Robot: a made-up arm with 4 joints.
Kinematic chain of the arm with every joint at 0, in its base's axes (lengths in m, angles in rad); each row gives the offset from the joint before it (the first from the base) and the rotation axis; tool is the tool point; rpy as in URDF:
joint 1: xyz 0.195 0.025 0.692 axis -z
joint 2: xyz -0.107 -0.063 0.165 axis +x
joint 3: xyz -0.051 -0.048 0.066 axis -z
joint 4: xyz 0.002 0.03 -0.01 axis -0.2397 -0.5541 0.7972
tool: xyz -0.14 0.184 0.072 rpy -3.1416 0 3.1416
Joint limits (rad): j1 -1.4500..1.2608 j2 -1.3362..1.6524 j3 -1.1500..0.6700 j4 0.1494..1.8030
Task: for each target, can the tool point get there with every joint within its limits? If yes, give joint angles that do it. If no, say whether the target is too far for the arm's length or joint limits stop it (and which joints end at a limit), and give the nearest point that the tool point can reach.
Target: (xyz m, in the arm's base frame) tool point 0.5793 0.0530 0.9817
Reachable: no: joint limits stop it (at a limit: joint 1, joint 3, joint 4) | nearest point 0.4605 -0.1368 0.9441 | short by 0.227 m
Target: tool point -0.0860 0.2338 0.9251
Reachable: yes | joints 0.5114 0.2332 0.2107 0.6256
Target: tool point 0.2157 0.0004 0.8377
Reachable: no: joint limits stop it (at a limit: joint 1, joint 2, joint 3, joint 4) | nearest point 0.1355 -0.0974 0.6460 | short by 0.230 m
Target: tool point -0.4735 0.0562 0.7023
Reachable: no: too far | nearest point -0.2548 0.0460 0.7670 | short by 0.228 m
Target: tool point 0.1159 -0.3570 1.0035
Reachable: yes | joints -0.7874 -0.8471 -0.9640 1.0325
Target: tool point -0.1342 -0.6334 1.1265
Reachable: no: too far | nearest point -0.0002 -0.3654 0.9836 | short by 0.332 m
